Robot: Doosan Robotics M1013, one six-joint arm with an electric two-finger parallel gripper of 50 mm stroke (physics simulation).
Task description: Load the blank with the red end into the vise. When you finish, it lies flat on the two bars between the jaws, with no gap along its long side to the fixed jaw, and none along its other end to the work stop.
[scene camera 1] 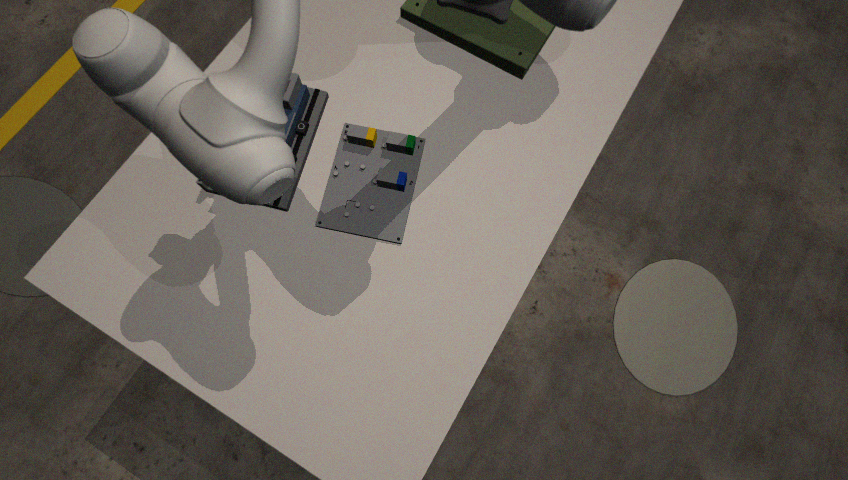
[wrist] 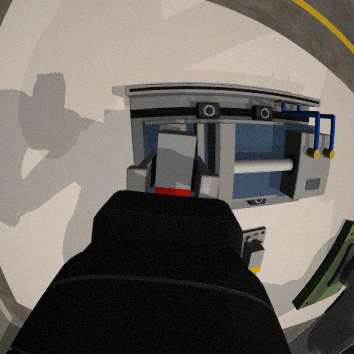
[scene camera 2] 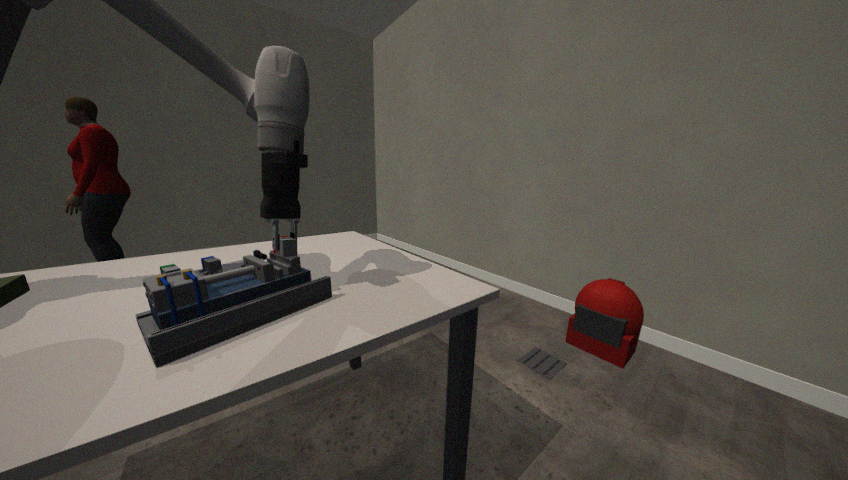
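The gripper (scene camera 2: 285, 236) (wrist: 173, 176) is shut on the blank with the red end (scene camera 2: 288, 246) (wrist: 176, 156). The red end points toward the gripper body in the wrist view, and the grey end points away. The blank is held above the jaw block at one end of the vise (scene camera 1: 308, 151) (scene camera 2: 238, 315) (wrist: 225, 93), with little height between them in scene camera 2. The moving jaw (scene camera 2: 265, 271) (wrist: 227, 157), on its round rod, is to the right of the blank in the wrist view. The blank and fingers hide much of the fixed jaw and bars; the work stop is not clear. The arm hides the gripper in scene camera 1.
A grey plate (scene camera 1: 389, 230) (wrist: 261, 232) beside the vise carries blanks with yellow (scene camera 1: 359, 138), green (scene camera 1: 399, 145) and blue (scene camera 1: 390, 180) ends, plus small pins. Blue hoses (scene camera 2: 198, 297) (wrist: 316, 131) rise at the vise's far end from the gripper. A green base (scene camera 1: 487, 44) (wrist: 322, 275) stands beyond.
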